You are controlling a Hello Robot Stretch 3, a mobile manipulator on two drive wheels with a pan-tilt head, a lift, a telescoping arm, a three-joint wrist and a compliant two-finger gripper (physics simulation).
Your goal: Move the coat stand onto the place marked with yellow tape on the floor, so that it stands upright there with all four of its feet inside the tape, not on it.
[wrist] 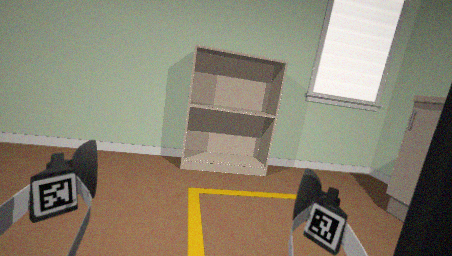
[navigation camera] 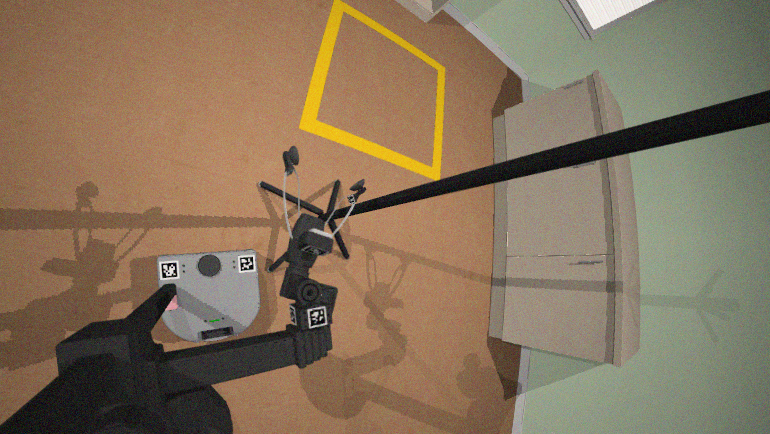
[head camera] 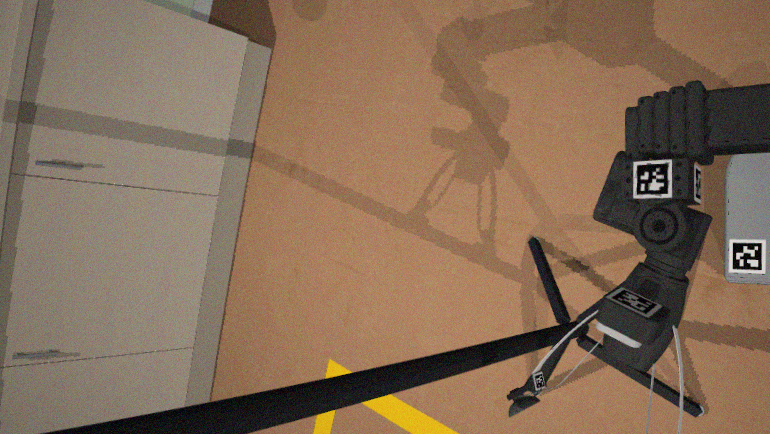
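Where they show: gripper, between the fingertips: (navigation camera: 329, 163); robot's base, origin of its link: (navigation camera: 209, 264).
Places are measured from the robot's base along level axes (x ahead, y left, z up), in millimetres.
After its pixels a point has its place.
Observation:
The black coat stand (head camera: 431, 365) @(z 744, x 142, y -409 mm) (navigation camera: 539, 163) @(z 1068, x 147, y -408 mm) (wrist: 437, 200) stands upright on its crossed feet, outside the yellow tape square (head camera: 409, 418) @(z 1, x 506, y -992 mm) (navigation camera: 315, 97) @(z 1, x 793, y -501 mm) (wrist: 195, 225). In the navigation view its feet are just below the square's nearest side. My gripper (navigation camera: 324, 173) @(z 703, x 225, y -241 mm) (wrist: 202, 173) @(z 703, x 225, y -241 mm) is open and empty, above the stand's feet and pointing toward the square. In the wrist view the pole is at the far right, outside the right finger, not between the fingers. In the head view the gripper hides part of the feet, and one fingertip is cut off by the lower edge.
A beige cabinet (head camera: 124, 242) @(z 487, x 27, y -1847 mm) (navigation camera: 560, 215) @(z 553, x 92, y -1862 mm) (wrist: 415, 145) stands along the wall, to the right in the navigation view. A low bookcase (wrist: 225, 167) stands against the wall beyond the square. My grey base (head camera: 746, 215) @(z 160, x -75, y -132 mm) (navigation camera: 226, 296) @(z 160, x -111, y -49 mm) is close beside the stand's feet.

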